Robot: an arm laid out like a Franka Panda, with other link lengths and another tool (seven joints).
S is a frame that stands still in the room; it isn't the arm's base.
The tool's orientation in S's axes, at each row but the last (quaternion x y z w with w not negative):
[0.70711, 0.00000, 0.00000, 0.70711]
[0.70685, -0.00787, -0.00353, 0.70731]
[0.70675, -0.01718, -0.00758, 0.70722]
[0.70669, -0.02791, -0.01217, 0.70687]
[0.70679, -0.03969, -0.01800, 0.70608]
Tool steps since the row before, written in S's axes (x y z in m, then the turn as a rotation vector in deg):
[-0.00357, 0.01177, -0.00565, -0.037, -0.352, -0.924]
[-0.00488, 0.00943, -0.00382, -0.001, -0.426, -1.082]
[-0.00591, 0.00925, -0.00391, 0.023, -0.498, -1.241]
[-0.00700, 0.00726, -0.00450, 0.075, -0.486, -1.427]
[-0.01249, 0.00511, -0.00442, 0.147, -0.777, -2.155]
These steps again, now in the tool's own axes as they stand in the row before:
[-0.00357, -0.00565, -0.01177, -0.037, -0.924, 0.352]
[-0.00505, -0.00378, -0.00935, -0.001, -1.082, 0.425]
[-0.00628, -0.00382, -0.00904, 0.024, -1.242, 0.496]
[-0.00750, -0.00434, -0.00685, 0.071, -1.429, 0.482]
[-0.01299, -0.00403, -0.00407, 0.144, -2.159, 0.767]

